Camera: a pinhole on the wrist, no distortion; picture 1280 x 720 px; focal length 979.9 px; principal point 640.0 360.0 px. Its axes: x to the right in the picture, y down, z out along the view. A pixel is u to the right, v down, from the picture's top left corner.
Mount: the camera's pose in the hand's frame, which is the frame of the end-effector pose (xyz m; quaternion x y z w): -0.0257 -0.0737 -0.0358 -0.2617 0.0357 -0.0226 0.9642
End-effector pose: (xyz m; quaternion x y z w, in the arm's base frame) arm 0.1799 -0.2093 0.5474 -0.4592 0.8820 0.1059 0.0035
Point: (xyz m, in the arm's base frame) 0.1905 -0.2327 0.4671
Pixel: 961 177
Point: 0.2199 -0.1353 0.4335
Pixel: 290 192
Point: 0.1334 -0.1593 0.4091
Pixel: 679 383
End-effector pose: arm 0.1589 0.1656 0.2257 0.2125 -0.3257 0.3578 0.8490
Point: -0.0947 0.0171 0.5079
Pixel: 605 277
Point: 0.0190 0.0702 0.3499
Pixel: 540 339
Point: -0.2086 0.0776 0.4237
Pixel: 408 528
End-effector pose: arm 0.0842 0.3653 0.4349 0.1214 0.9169 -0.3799 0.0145
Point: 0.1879 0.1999 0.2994
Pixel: 182 130
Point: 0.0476 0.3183 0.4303
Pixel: 1152 302
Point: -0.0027 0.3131 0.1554
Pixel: 923 486
